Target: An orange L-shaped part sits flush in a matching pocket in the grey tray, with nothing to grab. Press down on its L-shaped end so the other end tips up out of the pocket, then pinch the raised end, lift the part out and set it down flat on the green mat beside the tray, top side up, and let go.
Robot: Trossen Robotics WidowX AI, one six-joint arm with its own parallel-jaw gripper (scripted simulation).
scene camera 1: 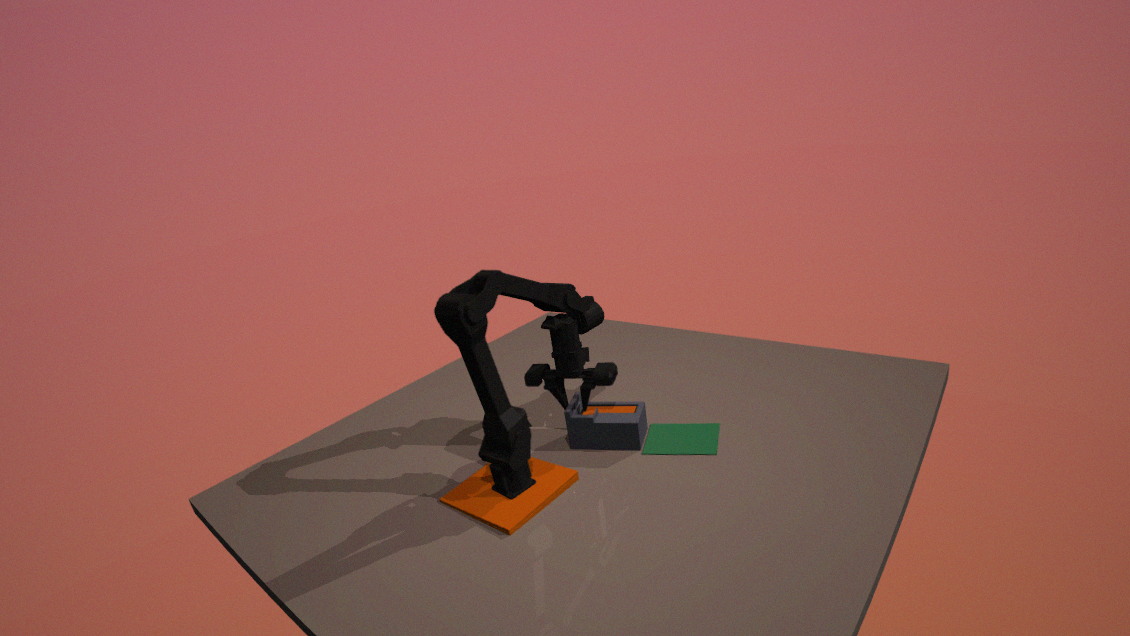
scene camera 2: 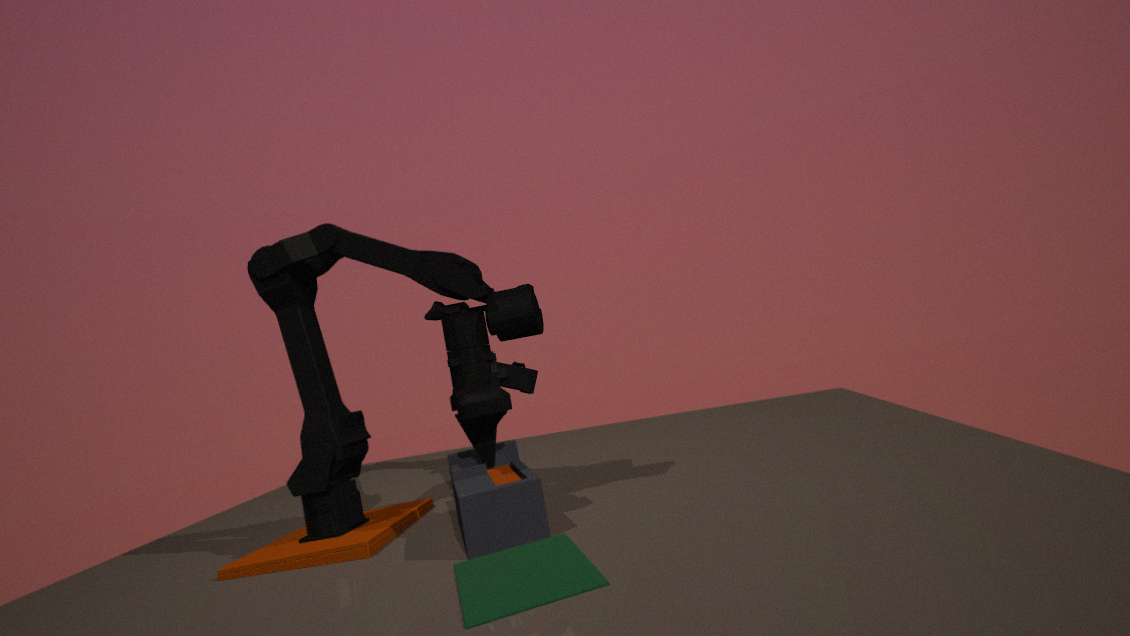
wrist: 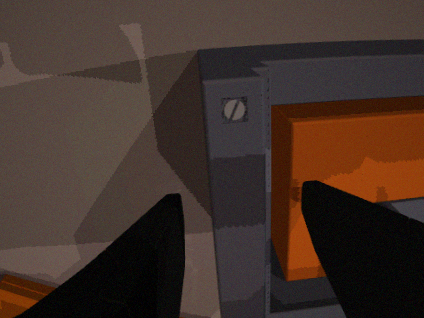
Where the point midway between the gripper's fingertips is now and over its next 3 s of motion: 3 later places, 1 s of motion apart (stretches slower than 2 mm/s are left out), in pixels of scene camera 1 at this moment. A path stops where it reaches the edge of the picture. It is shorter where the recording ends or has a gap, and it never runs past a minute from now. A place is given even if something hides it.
My gripper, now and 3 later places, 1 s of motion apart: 576,410; 574,420; 572,377; 608,382
